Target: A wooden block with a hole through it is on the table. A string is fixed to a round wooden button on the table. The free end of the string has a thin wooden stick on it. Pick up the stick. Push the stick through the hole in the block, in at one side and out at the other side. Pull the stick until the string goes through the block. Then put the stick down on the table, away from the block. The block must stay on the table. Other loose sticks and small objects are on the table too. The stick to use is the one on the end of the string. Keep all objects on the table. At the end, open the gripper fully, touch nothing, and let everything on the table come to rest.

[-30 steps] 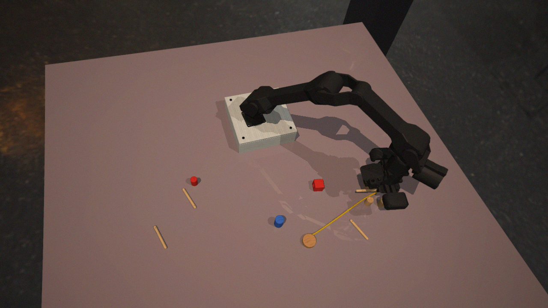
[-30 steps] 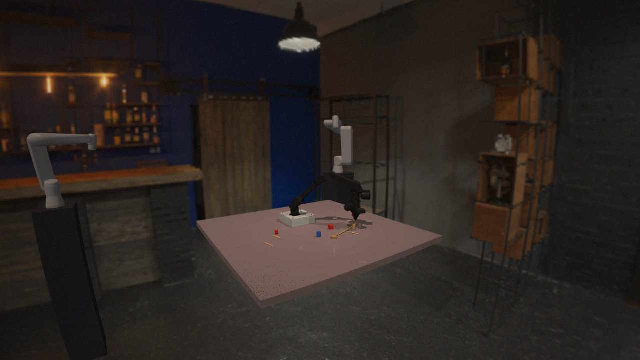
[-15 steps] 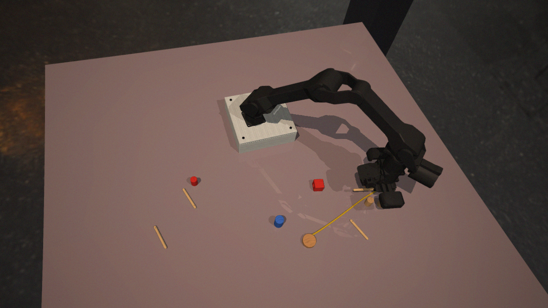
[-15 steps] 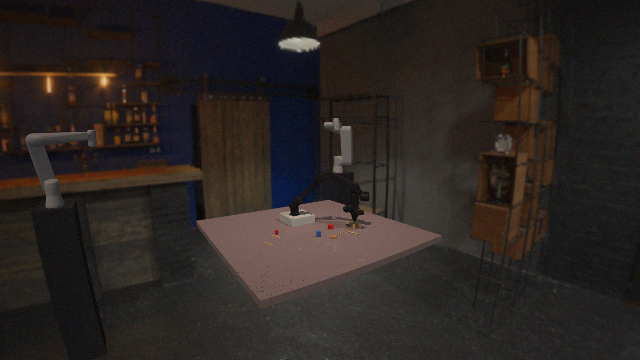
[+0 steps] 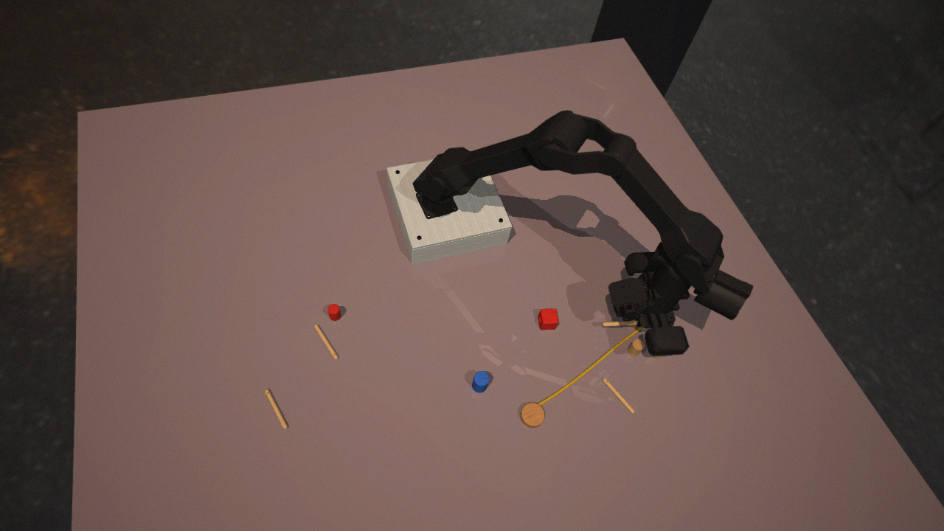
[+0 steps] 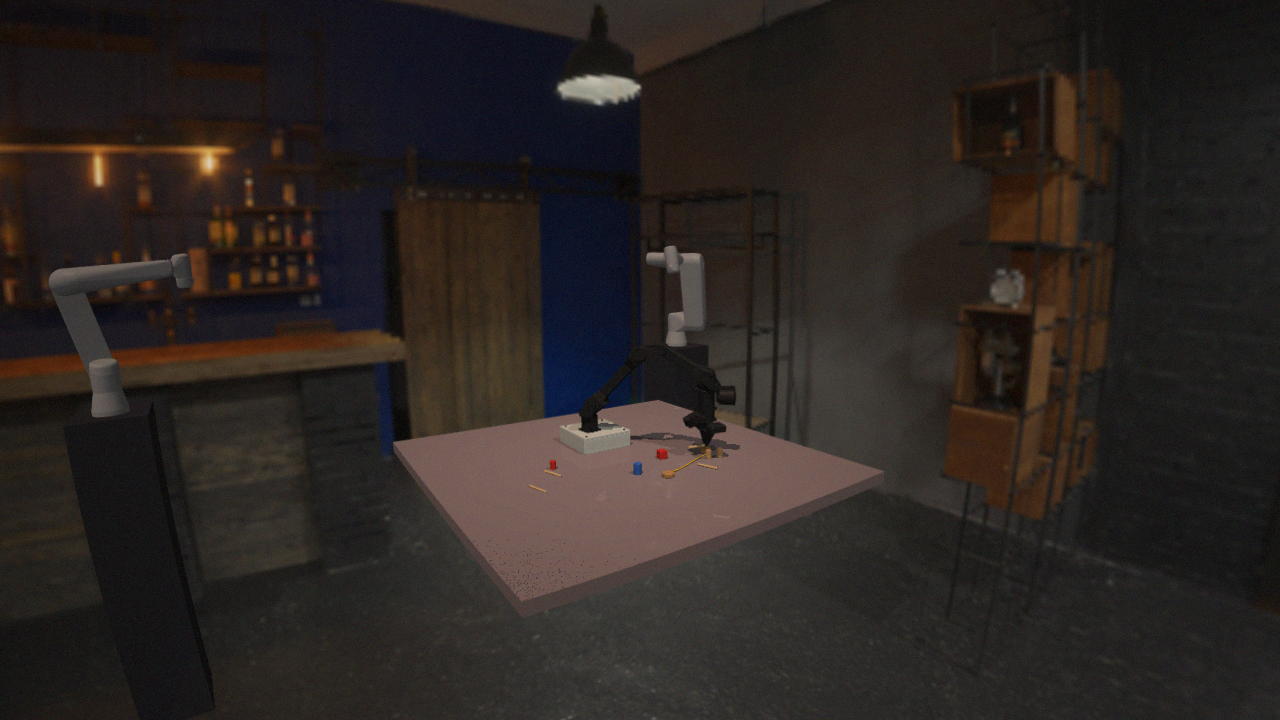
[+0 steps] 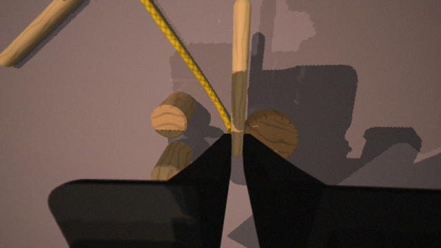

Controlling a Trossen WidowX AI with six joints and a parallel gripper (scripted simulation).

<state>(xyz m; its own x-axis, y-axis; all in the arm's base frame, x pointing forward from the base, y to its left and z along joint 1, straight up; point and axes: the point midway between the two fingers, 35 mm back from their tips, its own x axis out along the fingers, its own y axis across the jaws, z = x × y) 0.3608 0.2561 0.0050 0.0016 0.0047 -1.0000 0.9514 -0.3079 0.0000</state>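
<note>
My gripper tip is 150 mm to the left of the red cube, 70 mm past it and 20 mm above it. The rest, counted from my gripper tip: red cylinder (500 mm to the right, 220 mm behind, 20 mm below); then blue cylinder (310 mm to the right, 10 mm below, 10 mm behind).
</note>
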